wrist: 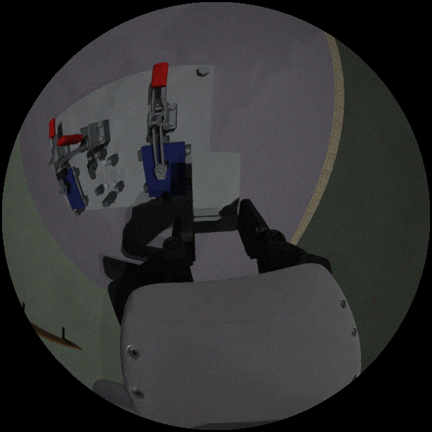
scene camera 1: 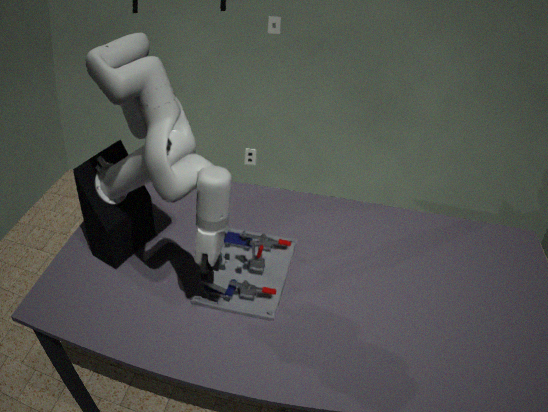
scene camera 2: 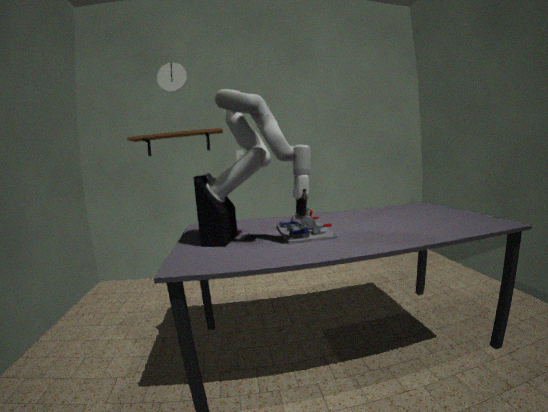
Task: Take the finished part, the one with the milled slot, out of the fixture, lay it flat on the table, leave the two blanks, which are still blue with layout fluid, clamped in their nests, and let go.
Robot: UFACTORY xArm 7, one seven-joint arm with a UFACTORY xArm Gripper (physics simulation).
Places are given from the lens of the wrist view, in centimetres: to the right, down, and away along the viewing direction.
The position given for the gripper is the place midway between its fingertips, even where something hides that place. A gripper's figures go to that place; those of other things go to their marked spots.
gripper (wrist: 215,213): 0, 0, 12
blue blank (wrist: 175,183): -6, -5, 19
finished part (wrist: 215,175): 0, -3, 11
The marked spots on the finished part and the blue blank are 10 cm apart.
